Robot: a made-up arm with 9 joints. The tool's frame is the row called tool.
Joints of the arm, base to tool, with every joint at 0 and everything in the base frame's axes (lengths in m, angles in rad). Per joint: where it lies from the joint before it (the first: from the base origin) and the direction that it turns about. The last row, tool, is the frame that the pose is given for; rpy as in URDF.
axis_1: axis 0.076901 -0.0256 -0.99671 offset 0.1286 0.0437 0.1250
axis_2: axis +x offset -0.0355 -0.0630 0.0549
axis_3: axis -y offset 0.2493 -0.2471 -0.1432
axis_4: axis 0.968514 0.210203 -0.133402 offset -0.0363 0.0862 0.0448
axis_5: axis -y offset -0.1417 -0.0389 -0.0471
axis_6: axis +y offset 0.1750 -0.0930 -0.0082
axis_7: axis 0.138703 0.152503 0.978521 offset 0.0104 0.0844 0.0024
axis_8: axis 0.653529 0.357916 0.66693 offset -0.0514 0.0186 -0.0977
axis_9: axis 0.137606 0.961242 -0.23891 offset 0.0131 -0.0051 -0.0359
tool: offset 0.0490 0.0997 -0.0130 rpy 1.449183 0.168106 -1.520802
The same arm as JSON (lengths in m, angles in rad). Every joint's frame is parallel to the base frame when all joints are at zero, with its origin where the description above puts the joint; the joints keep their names.
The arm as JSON. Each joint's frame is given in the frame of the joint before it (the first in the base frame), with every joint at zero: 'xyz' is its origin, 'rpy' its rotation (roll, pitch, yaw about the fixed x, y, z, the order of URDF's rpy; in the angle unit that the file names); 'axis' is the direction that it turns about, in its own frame. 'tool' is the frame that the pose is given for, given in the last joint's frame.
{
  "units": {
    "length": "m",
    "angle": "rad"
  },
  "joints": [
    {
      "name": "axis_1",
      "type": "revolute",
      "origin": {
        "xyz": [
          0.1286,
          0.0437,
          0.125
        ],
        "rpy": [
          0.0,
          0.0,
          0.0
        ]
      },
      "axis": [
        0.076901,
        -0.0256,
        -0.99671
      ]
    },
    {
      "name": "axis_2",
      "type": "revolute",
      "origin": {
        "xyz": [
          -0.0355,
          -0.063,
          0.0549
        ],
        "rpy": [
          0.0,
          0.0,
          0.0
        ]
      },
      "axis": "+x"
    },
    {
      "name": "axis_3",
      "type": "revolute",
      "origin": {
        "xyz": [
          0.2493,
          -0.2471,
          -0.1432
        ],
        "rpy": [
          0.0,
          0.0,
          0.0
        ]
      },
      "axis": "-y"
    },
    {
      "name": "axis_4",
      "type": "revolute",
      "origin": {
        "xyz": [
          -0.0363,
          0.0862,
          0.0448
        ],
        "rpy": [
          0.0,
          0.0,
          0.0
        ]
      },
      "axis": [
        0.968514,
        0.210203,
        -0.133402
      ]
    },
    {
      "name": "axis_5",
      "type": "revolute",
      "origin": {
        "xyz": [
          -0.1417,
          -0.0389,
          -0.0471
        ],
        "rpy": [
          0.0,
          0.0,
          0.0
        ]
      },
      "axis": "-y"
    },
    {
      "name": "axis_6",
      "type": "revolute",
      "origin": {
        "xyz": [
          0.175,
          -0.093,
          -0.0082
        ],
        "rpy": [
          0.0,
          0.0,
          0.0
        ]
      },
      "axis": "+y"
    },
    {
      "name": "axis_7",
      "type": "revolute",
      "origin": {
        "xyz": [
          0.0104,
          0.0844,
          0.0024
        ],
        "rpy": [
          0.0,
          0.0,
          0.0
        ]
      },
      "axis": [
        0.138703,
        0.152503,
        0.978521
      ]
    },
    {
      "name": "axis_8",
      "type": "revolute",
      "origin": {
        "xyz": [
          -0.0514,
          0.0186,
          -0.0977
        ],
        "rpy": [
          0.0,
          0.0,
          0.0
        ]
      },
      "axis": [
        0.653529,
        0.357916,
        0.66693
      ]
    },
    {
      "name": "axis_9",
      "type": "revolute",
      "origin": {
        "xyz": [
          0.0131,
          -0.0051,
          -0.0359
        ],
        "rpy": [
          0.0,
          0.0,
          0.0
        ]
      },
      "axis": [
        0.137606,
        0.961242,
        -0.23891
      ]
    }
  ],
  "tool": {
    "origin": {
      "xyz": [
        0.049,
        0.0997,
        -0.013
      ],
      "rpy": [
        1.4492,
        0.1681,
        -1.5208
      ]
    }
  }
}

